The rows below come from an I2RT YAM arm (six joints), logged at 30 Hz.
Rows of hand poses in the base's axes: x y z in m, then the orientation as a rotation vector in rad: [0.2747 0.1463 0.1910 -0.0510 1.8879 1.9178]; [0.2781 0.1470 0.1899 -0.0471 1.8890 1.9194]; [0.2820 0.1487 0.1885 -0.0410 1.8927 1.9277]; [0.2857 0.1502 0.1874 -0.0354 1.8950 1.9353]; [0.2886 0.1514 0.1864 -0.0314 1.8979 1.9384]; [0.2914 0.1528 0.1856 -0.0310 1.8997 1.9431]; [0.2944 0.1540 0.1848 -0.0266 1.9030 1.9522]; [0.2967 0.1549 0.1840 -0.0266 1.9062 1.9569]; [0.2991 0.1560 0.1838 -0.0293 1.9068 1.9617]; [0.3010 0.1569 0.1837 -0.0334 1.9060 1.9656]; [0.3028 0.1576 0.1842 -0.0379 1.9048 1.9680]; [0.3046 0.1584 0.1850 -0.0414 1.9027 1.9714]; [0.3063 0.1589 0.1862 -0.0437 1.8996 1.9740]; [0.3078 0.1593 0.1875 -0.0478 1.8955 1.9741]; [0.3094 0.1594 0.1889 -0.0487 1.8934 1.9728]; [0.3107 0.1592 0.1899 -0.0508 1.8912 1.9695]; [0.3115 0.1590 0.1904 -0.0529 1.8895 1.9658]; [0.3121 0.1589 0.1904 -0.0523 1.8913 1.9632]
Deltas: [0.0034 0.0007 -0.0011 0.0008 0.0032 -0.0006]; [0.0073 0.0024 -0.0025 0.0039 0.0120 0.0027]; [0.0110 0.0039 -0.0036 0.0073 0.0193 0.0053]; [0.0139 0.0051 -0.0046 0.0080 0.0243 0.0063]; [0.0167 0.0065 -0.0054 0.0093 0.0275 0.0096]; [0.0197 0.0077 -0.0062 0.0127 0.0355 0.0142]; [0.0220 0.0086 -0.0070 0.0133 0.0394 0.0182]; [0.0244 0.0097 -0.0072 0.0149 0.0405 0.0226]; [0.0263 0.0106 -0.0073 0.0165 0.0397 0.0267]; [0.0281 0.0113 -0.0068 0.0175 0.0379 0.0298]; [0.0299 0.0121 -0.0060 0.0196 0.0365 0.0327]; [0.0316 0.0126 -0.0048 0.0221 0.0347 0.0342]; [0.0331 0.0130 -0.0035 0.0236 0.0304 0.0346]; [0.0347 0.0131 -0.0021 0.0239 0.0282 0.0335]; [0.0360 0.0129 -0.0011 0.0231 0.0245 0.0317]; [0.0368 0.0127 -0.0006 0.0219 0.0209 0.0299]; [0.0374 0.0126 -0.0006 0.0198 0.0211 0.0288]
